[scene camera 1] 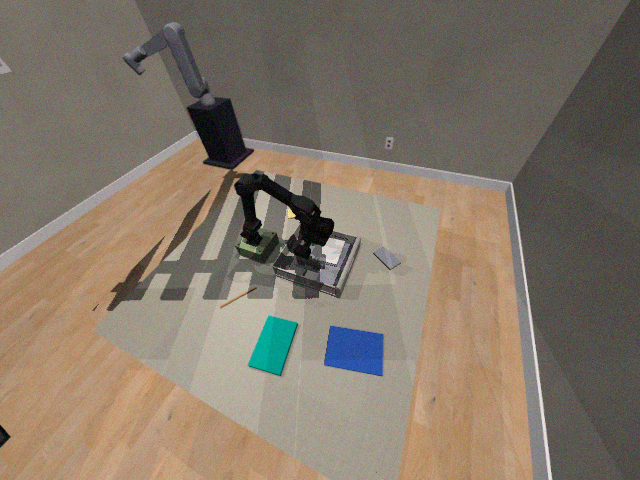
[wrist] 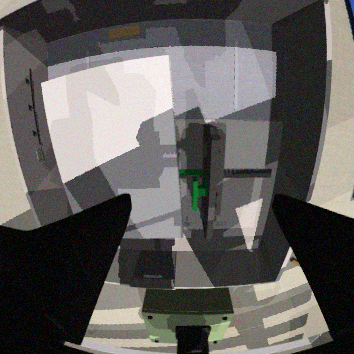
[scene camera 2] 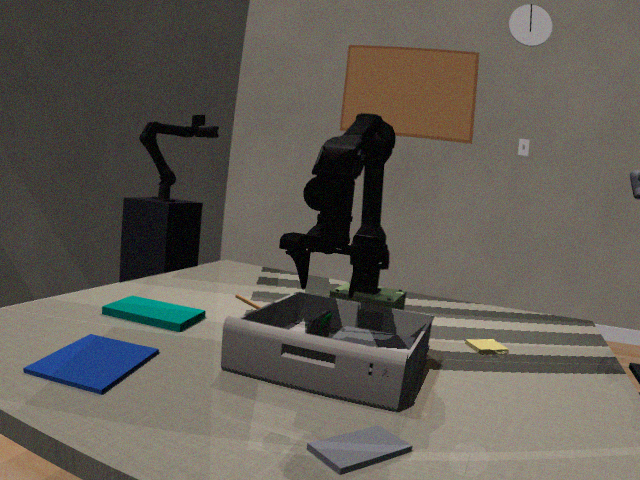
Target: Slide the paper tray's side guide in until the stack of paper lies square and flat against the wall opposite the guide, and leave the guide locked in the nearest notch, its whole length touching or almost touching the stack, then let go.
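Places are measured from the arm's base along level axes (x ahead, y left, z up), in centimetres.
Where they show: gripper, between the fingertips: (scene camera 1: pixel 311 251) (wrist: pixel 203 201) (scene camera 2: pixel 326 293); arm's base, origin of its link: (scene camera 1: pixel 254 240) (wrist: pixel 192 331) (scene camera 2: pixel 365 290).
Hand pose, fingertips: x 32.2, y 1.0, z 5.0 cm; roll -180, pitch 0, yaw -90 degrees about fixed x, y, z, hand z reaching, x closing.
Observation:
Things, the pixels of their top centre, and the offset from my fingertips. "spot": a spot on its surface instead.
- grey paper tray, centre of its top: (wrist: pixel 149 168) (scene camera 2: pixel 341 314) (scene camera 1: pixel 317 249) dx +1.0, dy +3.8, dz -3.1 cm
- white paper stack, centre of its top: (wrist: pixel 110 164) (scene camera 2: pixel 369 345) (scene camera 1: pixel 320 247) dx -0.2, dy +9.4, dz -8.4 cm
- upright side guide, centre of its top: (wrist: pixel 202 196) (scene camera 2: pixel 325 314) (scene camera 1: pixel 308 256) dx -2.0, dy -0.5, dz -4.6 cm
- green lever, centre of its top: (wrist: pixel 191 196) (scene camera 2: pixel 329 315) dx -2.1, dy +0.5, dz -4.6 cm
- notched strip, a spot on its surface: (wrist: pixel 247 173) spot: dx -2.4, dy -7.4, dz -11.8 cm
- teal slab, centre of its top: (scene camera 2: pixel 154 308) (scene camera 1: pixel 273 342) dx +0.9, dy -39.2, dz -10.9 cm
- blue slab, centre of its top: (scene camera 2: pixel 95 358) (scene camera 1: pixel 354 349) dx +30.5, dy -28.9, dz -11.9 cm
- grey slab, centre of its top: (scene camera 2: pixel 361 444) (scene camera 1: pixel 387 257) dx +31.7, dy +17.8, dz -11.7 cm
- yellow pad, centre of its top: (scene camera 2: pixel 487 343) dx -27.3, dy +30.7, dz -11.6 cm
- wooden stick, centre of its top: (scene camera 2: pixel 252 303) (scene camera 1: pixel 238 296) dx -25.3, dy -27.9, dz -12.0 cm
The grey paper tray (scene camera 1: pixel 338 289) (scene camera 2: pixel 258 346) (wrist: pixel 327 100) stands before the arm's base. The white paper stack (scene camera 1: pixel 334 251) (wrist: pixel 110 125) lies in its left part in the wrist view, slightly askew; its left edge slants relative to the wall opposite the guide. The upright side guide (scene camera 2: pixel 314 324) (wrist: pixel 208 150), with a green lever (wrist: pixel 196 195), stands right of the stack, with a gap between its upright plate and the stack. The notched strip (wrist: pixel 247 173) runs right of the guide. My gripper (scene camera 2: pixel 328 290) (wrist: pixel 203 201) is open and empty above the tray, its fingers on either side of the guide.
The green arm base (scene camera 1: pixel 257 245) (wrist: pixel 187 302) adjoins the tray's rear. A teal slab (scene camera 1: pixel 273 345) (scene camera 2: pixel 153 312), blue slab (scene camera 1: pixel 354 350) (scene camera 2: pixel 93 362), grey slab (scene camera 1: pixel 386 257) (scene camera 2: pixel 359 448), yellow pad (scene camera 2: pixel 486 345) and wooden stick (scene camera 1: pixel 237 297) lie around the tray.

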